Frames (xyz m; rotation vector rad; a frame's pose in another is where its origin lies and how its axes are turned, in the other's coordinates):
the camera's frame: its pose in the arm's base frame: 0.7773 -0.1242 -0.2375 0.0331 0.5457 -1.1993
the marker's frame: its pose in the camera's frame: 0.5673 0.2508 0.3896 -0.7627 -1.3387 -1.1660
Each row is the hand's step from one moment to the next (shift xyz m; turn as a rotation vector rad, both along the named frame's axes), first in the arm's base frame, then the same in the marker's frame.
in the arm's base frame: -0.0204 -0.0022 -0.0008 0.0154 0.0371 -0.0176
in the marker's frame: -0.0036 -0.0098 -0.0177 -0.0234 -0.0143 0.0342
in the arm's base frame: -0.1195 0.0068 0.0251 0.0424 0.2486 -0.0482
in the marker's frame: 0.0027 -0.0811 -0.0915 -0.1004 -0.1515 0.1814
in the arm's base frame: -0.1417 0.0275 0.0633 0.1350 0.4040 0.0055
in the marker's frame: 0.0304 -0.1209 -0.0964 -0.0723 -0.2331 0.3492
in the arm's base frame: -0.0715 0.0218 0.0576 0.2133 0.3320 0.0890
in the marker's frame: 0.0379 -0.0747 -0.0435 0.0381 -0.1579 0.3705
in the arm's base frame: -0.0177 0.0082 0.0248 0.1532 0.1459 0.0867
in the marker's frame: 0.0188 -0.0237 -0.0089 0.0719 -0.0494 0.2113
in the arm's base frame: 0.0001 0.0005 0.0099 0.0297 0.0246 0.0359
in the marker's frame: 0.0093 -0.0033 0.0005 0.0331 -0.0124 0.0391
